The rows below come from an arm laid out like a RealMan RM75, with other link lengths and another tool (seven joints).
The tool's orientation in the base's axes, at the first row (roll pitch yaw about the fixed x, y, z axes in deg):
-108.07 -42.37 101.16
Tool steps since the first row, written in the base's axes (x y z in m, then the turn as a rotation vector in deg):
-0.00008 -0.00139 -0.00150 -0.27 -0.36 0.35
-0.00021 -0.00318 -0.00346 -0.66 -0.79 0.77
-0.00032 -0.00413 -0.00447 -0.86 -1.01 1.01
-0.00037 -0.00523 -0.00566 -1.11 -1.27 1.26
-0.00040 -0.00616 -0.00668 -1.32 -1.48 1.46
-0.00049 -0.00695 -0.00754 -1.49 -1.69 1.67
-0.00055 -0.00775 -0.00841 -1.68 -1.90 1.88
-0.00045 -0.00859 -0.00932 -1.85 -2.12 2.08
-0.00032 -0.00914 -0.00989 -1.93 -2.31 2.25
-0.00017 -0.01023 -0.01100 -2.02 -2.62 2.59
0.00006 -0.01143 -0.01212 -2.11 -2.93 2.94
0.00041 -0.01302 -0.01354 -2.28 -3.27 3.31
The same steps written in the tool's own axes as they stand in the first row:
-0.00201 0.00008 0.00039 0.01 -0.54 0.17
-0.00461 0.00020 0.00093 0.04 -1.20 0.45
-0.00596 0.00024 0.00125 0.07 -1.56 0.58
-0.00755 0.00031 0.00155 0.09 -1.96 0.76
-0.00891 0.00038 0.00179 0.10 -2.28 0.92
-0.01005 0.00042 0.00206 0.11 -2.61 1.03
-0.01121 0.00047 0.00230 0.13 -2.93 1.16
-0.01244 0.00055 0.00239 0.13 -3.25 1.28
-0.01324 0.00059 0.00239 0.12 -3.52 1.31
-0.01480 0.00065 0.00247 0.14 -3.99 1.32
-0.01646 0.00065 0.00248 0.16 -4.46 1.32
-0.01862 0.00062 0.00243 0.19 -4.99 1.39

